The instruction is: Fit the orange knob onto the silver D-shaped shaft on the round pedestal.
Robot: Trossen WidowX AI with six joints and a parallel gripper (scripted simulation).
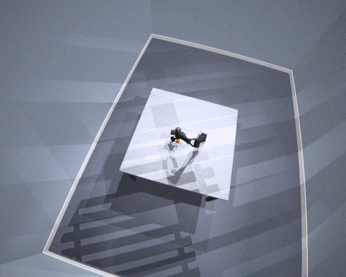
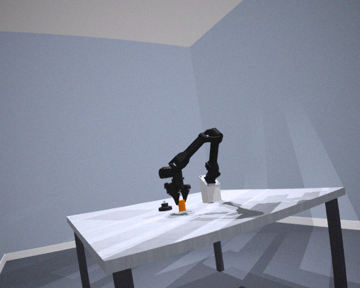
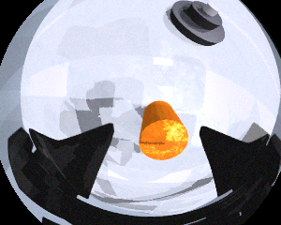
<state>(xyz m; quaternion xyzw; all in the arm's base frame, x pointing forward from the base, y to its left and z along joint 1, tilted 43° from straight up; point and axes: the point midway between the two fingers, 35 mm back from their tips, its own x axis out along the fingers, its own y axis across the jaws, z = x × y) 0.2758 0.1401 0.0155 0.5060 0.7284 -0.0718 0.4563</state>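
Now: the orange knob right at my gripper tip. From my gripper tip the other things lie so: pedestal: 150 mm to the right, 40 mm ahead, 10 mm below.
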